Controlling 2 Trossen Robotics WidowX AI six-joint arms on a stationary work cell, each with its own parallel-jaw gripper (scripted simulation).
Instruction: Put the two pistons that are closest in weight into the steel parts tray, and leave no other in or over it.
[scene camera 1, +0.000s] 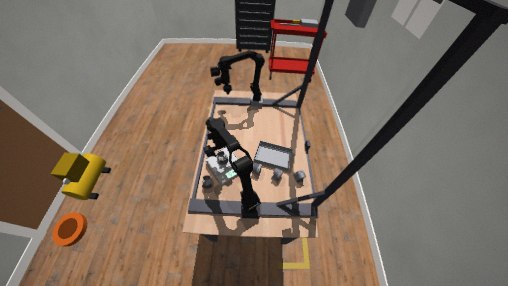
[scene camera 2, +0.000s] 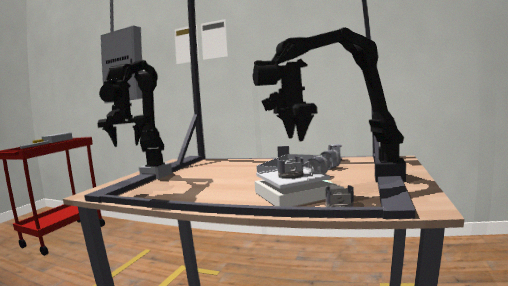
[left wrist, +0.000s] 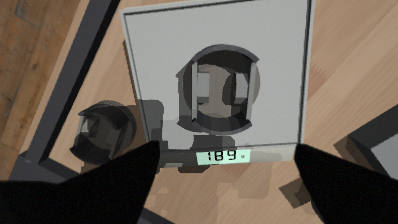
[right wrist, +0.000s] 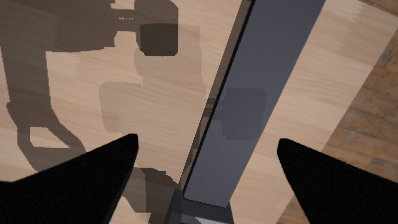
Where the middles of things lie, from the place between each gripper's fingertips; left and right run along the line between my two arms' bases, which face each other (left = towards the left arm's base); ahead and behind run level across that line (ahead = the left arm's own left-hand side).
Labels:
My left hand is 14 cm above the scale plate (scene camera 2: 271, 176), 1 cm to the left of it and 1 cm short of it. Also, from my left hand: steel parts tray (scene camera 1: 269, 154): 32 cm behind, 19 cm below, 10 cm to the right; white scale (scene camera 2: 297, 195): 16 cm below, 1 cm to the right.
I see my right gripper 56 cm to the right of the scale plate, 14 cm above it and 4 cm past it. Also, from my right hand: steel parts tray 48 cm to the left, 37 cm behind, 19 cm below; then white scale 57 cm to the left, 16 cm below, 5 cm behind.

